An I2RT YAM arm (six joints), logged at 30 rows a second.
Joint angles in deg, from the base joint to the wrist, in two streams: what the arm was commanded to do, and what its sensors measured. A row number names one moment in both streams.
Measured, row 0:
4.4, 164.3, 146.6, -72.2, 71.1, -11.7
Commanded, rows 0 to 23:
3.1, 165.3, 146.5, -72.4, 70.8, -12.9
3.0, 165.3, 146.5, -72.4, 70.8, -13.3
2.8, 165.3, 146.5, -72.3, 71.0, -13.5
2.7, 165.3, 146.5, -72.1, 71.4, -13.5
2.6, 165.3, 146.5, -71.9, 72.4, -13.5
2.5, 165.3, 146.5, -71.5, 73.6, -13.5
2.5, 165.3, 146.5, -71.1, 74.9, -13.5
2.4, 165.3, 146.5, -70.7, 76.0, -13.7
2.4, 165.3, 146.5, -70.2, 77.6, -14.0
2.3, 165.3, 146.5, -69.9, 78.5, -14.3
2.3, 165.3, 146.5, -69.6, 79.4, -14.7
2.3, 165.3, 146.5, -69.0, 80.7, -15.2
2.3, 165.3, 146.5, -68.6, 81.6, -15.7
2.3, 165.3, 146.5, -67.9, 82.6, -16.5
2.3, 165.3, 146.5, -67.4, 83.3, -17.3
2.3, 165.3, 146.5, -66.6, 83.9, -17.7
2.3, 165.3, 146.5, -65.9, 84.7, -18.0
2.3, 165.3, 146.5, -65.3, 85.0, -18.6
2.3, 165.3, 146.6, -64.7, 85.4, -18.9
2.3, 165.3, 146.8, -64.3, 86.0, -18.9
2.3, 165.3, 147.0, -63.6, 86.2, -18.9
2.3, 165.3, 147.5, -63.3, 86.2, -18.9
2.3, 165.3, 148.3, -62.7, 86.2, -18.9
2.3, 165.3, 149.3, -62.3, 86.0, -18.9
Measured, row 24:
2.4, 164.5, 146.8, -63.3, 83.5, -18.0
